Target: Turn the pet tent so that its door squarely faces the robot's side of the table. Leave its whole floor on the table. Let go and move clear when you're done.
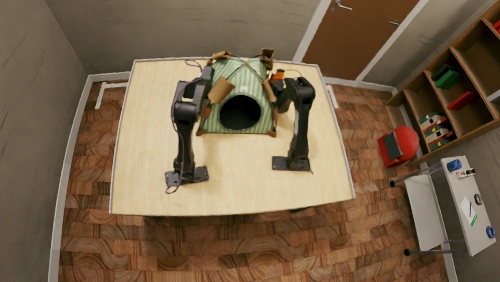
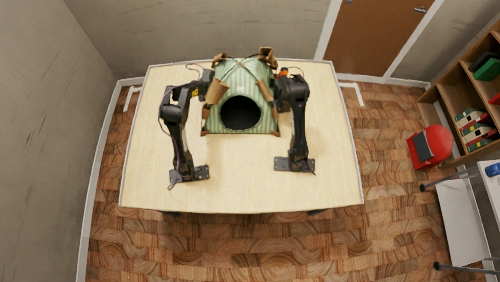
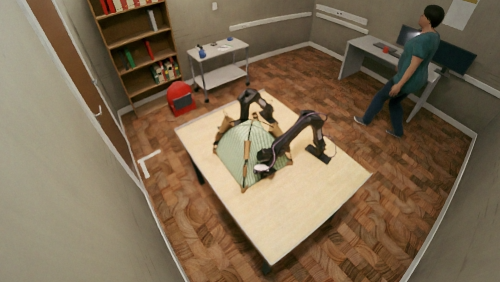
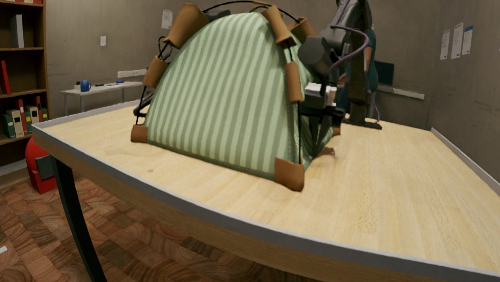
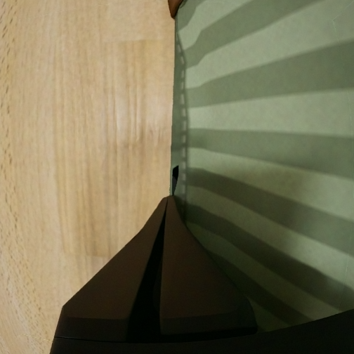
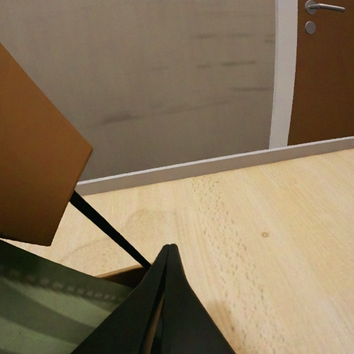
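Note:
The green striped pet tent [image 1: 242,80] [image 2: 242,82] [image 3: 235,150] [image 4: 220,90] [image 5: 270,115] stands upright on the table [image 1: 145,130] [image 4: 390,200]. Its round dark door [image 1: 240,112] [image 2: 240,113] faces the robot's side, and the floor edge below the door looks about parallel to the table's near edge. The visible brown corner pockets rest on the table. My left gripper [image 5: 170,204] is shut and empty, its tips at the tent's lower side edge. My right gripper [image 6: 171,251] is shut and empty, close beside the tent's other side, by a pole and a brown corner. The arms partly hide both sides.
The tent's far edge lies near the table's back rim. A wall and a brown door [image 1: 360,37] [image 2: 377,37] stand behind. A red backpack [image 1: 404,145] [image 3: 180,97], a shelf and a white cart stand off the table. A person [image 3: 417,62] is near the desk.

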